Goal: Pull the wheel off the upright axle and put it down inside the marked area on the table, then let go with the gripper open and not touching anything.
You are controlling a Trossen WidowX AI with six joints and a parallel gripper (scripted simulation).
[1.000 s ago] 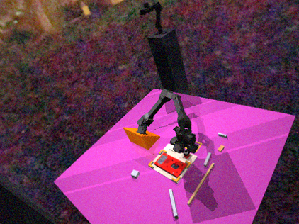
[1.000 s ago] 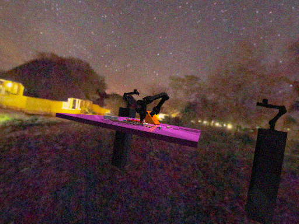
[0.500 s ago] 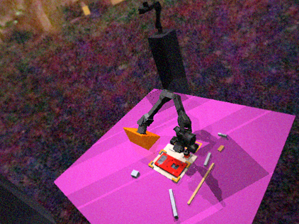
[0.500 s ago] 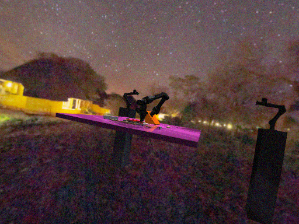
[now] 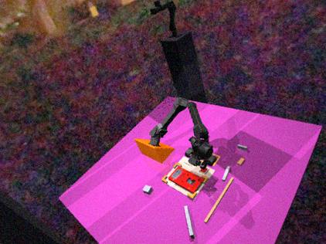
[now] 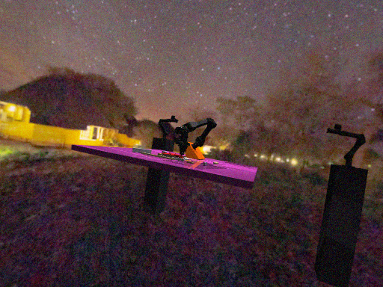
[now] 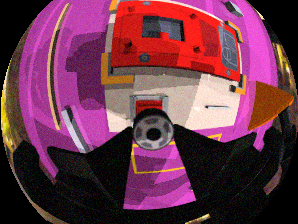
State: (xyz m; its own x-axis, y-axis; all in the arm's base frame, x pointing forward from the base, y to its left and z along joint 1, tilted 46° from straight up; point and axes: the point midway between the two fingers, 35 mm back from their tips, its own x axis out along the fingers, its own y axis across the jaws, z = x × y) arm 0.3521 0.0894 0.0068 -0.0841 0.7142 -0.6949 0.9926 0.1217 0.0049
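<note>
My gripper tip is 1 cm above the upright axle. The rest, counted from my gripper tip: wooden stick 19 cm ahead, 11 cm to the right, 4 cm below; then grey cube 31 cm to the right, 21 cm behind, 4 cm below; then grey wheel right at my gripper tip.
</note>
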